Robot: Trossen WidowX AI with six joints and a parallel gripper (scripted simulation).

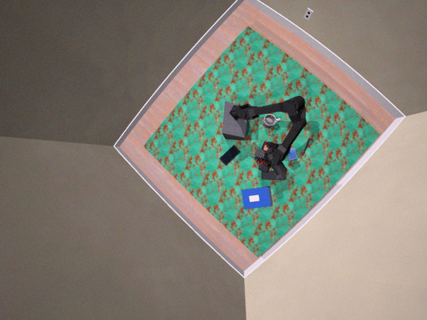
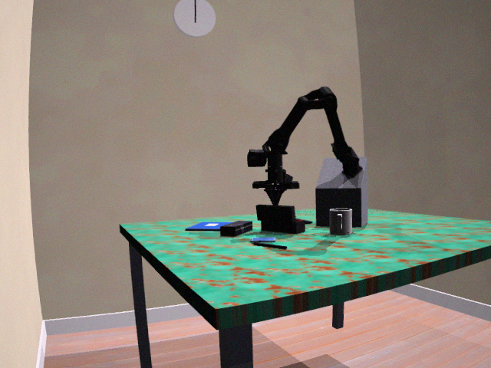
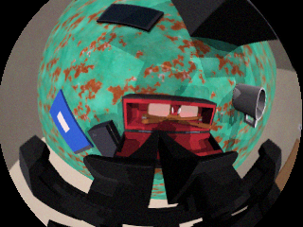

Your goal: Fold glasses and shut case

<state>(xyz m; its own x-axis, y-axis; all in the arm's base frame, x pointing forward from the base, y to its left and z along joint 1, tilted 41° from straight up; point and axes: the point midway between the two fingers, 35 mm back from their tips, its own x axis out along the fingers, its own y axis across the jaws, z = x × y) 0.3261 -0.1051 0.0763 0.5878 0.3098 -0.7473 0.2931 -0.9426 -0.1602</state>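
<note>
Right now the glasses case lid is 3 cm ahead of my hand, 4 cm to the left of it and 5 cm below it. The rest, counted from my hand: black glasses case: 1 cm ahead, 3 cm to the left, 8 cm below; black box: 14 cm ahead, 5 cm to the right, 10 cm below; glasses: 1 cm behind, 4 cm to the left, 10 cm below.
</note>
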